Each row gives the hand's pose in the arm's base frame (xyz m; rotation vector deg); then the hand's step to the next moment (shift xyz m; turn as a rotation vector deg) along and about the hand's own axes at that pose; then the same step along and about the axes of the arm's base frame.
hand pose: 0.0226 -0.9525 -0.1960 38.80 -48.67 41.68
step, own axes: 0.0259 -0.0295 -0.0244 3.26 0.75 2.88
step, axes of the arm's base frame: 0.0452 0.0093 0.0030 -0.29 -0.84 4.32
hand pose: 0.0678 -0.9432 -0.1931 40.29 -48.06 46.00
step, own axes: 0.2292 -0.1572 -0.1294 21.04 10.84 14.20
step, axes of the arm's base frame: 0.2744 0.0968 0.0964 -5.24 1.13 27.08
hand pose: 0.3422 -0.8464 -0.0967 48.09 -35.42 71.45
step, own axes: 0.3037 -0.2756 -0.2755 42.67 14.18 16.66
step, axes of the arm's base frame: 0.3266 0.3696 0.0289 -3.49 11.52 46.41
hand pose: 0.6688 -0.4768 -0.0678 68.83 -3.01 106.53
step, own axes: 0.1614 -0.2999 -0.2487 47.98 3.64 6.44
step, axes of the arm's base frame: 0.0103 0.4006 -0.1313 -4.14 26.06 40.75
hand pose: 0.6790 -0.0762 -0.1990 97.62 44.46 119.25
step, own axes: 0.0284 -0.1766 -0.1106 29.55 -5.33 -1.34
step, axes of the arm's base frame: -0.1276 0.1347 -0.0990 -8.30 21.02 19.82
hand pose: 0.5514 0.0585 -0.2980 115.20 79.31 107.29
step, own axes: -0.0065 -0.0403 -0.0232 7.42 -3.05 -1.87
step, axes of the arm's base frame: -0.0403 0.0081 -0.0228 -4.28 5.52 4.36
